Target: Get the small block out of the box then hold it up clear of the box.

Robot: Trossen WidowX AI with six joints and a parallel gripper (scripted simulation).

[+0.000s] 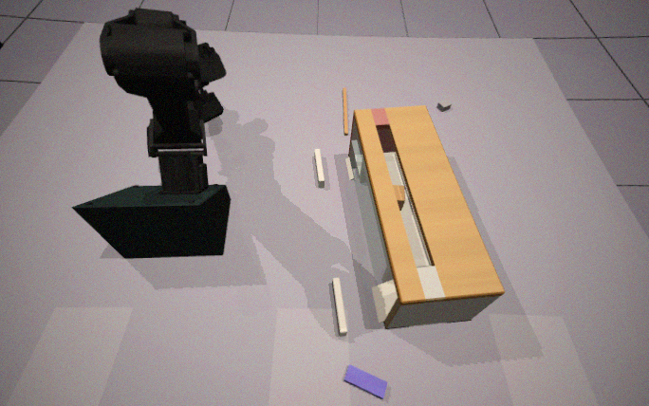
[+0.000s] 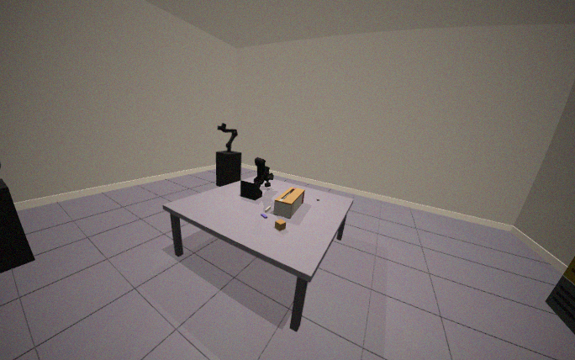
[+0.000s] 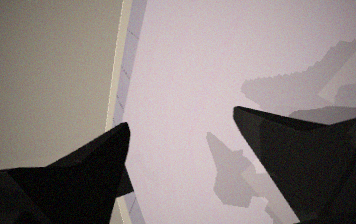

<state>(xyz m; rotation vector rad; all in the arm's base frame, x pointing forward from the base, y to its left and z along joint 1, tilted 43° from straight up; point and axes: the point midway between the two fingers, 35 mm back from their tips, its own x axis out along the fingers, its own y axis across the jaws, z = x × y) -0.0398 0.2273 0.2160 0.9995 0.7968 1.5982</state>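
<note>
Right now the tan block is 410 mm ahead of my gripper tip, 360 mm to the right of it and 10 mm above it. Also, from my gripper tip: clear-fronted box: 400 mm ahead, 370 mm to the right, 10 mm below; thin orange stick: 350 mm ahead, 70 mm below, 40 mm to the right.
</note>
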